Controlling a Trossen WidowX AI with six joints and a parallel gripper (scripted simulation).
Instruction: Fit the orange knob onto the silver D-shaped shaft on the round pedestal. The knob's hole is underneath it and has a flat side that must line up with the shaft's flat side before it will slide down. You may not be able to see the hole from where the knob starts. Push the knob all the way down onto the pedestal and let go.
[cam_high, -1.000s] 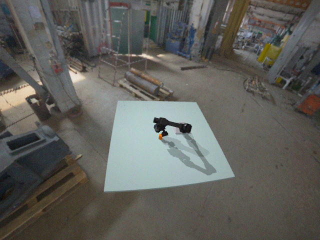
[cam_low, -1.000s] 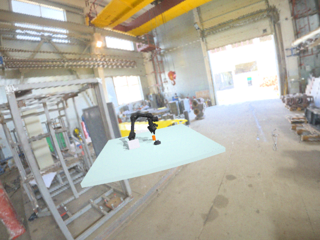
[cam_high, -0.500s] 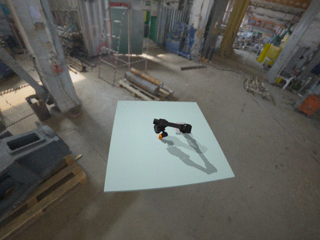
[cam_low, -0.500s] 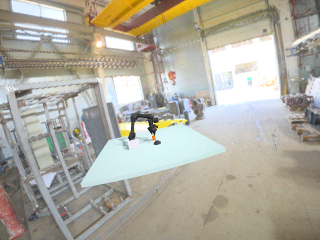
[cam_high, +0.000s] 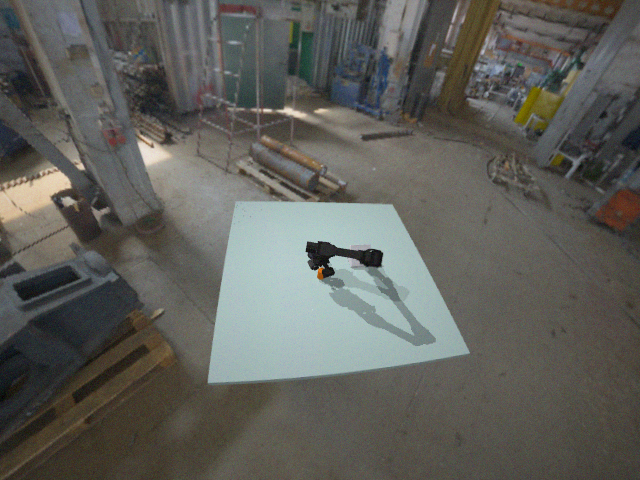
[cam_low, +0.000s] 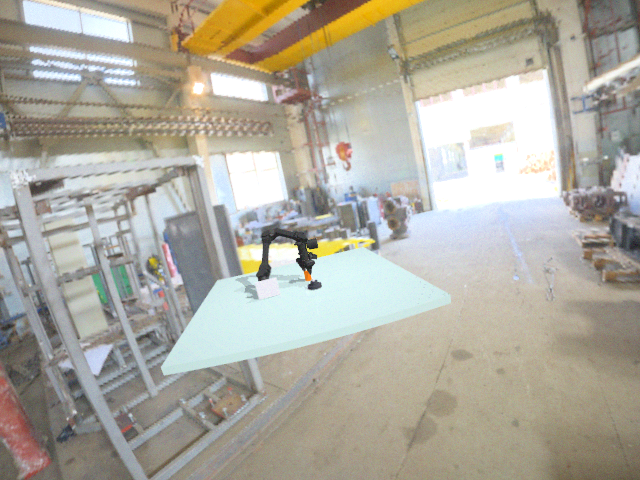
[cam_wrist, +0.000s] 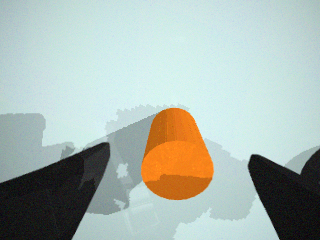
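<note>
Now: the orange knob right at my gripper tip. Also, from my gripper tip: dark round pedestal 170 mm to the right, 20 mm below, 10 mm behind.
</note>
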